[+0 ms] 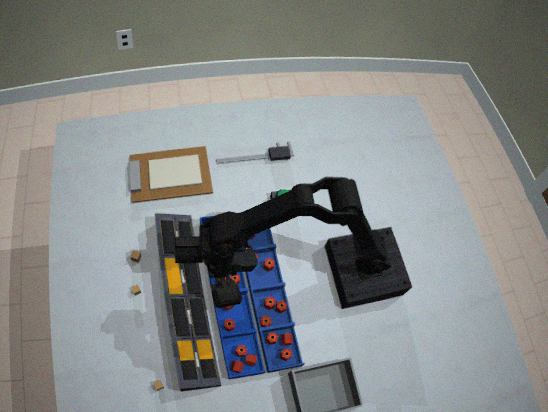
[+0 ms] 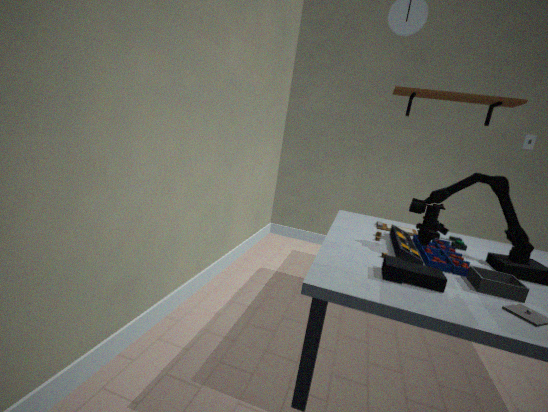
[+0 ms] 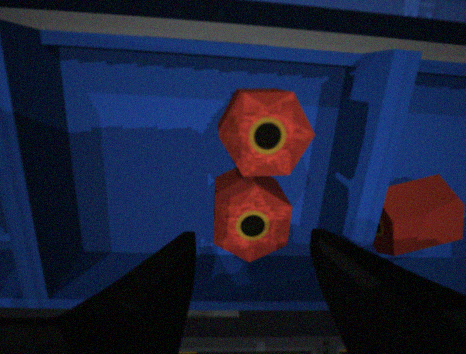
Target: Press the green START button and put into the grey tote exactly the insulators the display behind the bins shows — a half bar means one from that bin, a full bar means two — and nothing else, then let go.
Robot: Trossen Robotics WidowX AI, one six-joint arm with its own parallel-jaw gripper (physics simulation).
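Observation:
My gripper is open and empty, pointing down over the second bin of the column beside the display. Its fingertips are either side of a red upright insulator, which touches another upright one. A third insulator lies on its side in the neighbouring bin. The blue bins hold several more. The display shows a full orange bar in its second row and two half bars in its fourth. The grey tote looks empty. The green button is partly behind the arm.
A clipboard and a caliper lie beyond the bins. Small wooden blocks lie beside the display. The robot base stands on the bins' other side. A flat plate lies near the table edge.

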